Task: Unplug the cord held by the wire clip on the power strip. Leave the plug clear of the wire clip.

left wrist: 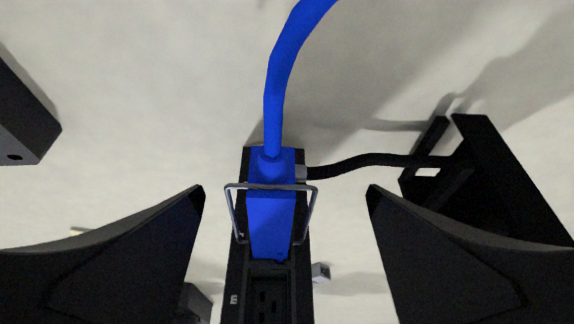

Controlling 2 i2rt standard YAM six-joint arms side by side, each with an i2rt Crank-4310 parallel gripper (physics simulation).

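Frame: origin at the left arm's base, x ahead, y left, z up, level; centimetres.
Where they show: left gripper, fingertip midpoint: (285, 188); right arm's base at its link origin: (185, 312).
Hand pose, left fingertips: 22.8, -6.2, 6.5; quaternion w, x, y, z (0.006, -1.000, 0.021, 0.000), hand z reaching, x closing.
Each offset is from my left fingertips to the top centre of the thing, as dx, dy, dz. "spot": to the spot under its first point.
A blue plug @[-1.0, -3.1, +1.4] (271, 220) sits at the far end of the black power strip @[spot: -3.6, -6.3, +2.8] (234, 280), with its blue cord @[spot: -0.2, +5.3, -0.1] (273, 110) running up and curving right. The grey wire clip @[-0.6, +1.2, +0.8] (270, 187) crosses over the top of the plug, and its two legs come down on either side. My left gripper (285, 188) is open, with one finger to the left and one to the right of the plug and clip, touching neither. An empty socket of the strip shows below the plug. My right gripper does not show in this view.
A black cord @[spot: +6.7, -5.3, -6.1] (370, 160) runs from the strip's end to a black slotted object @[spot: +15.0, -2.2, -2.4] (520, 170) at the right. A dark block @[spot: -19.3, -0.8, -7.3] (30, 120) is at the left edge. A small grey plug @[+3.3, -39.4, -5.3] (320, 273) lies right of the strip. Another dark object @[-25.3, -56.6, -5.4] (197, 302) shows beside the left finger.
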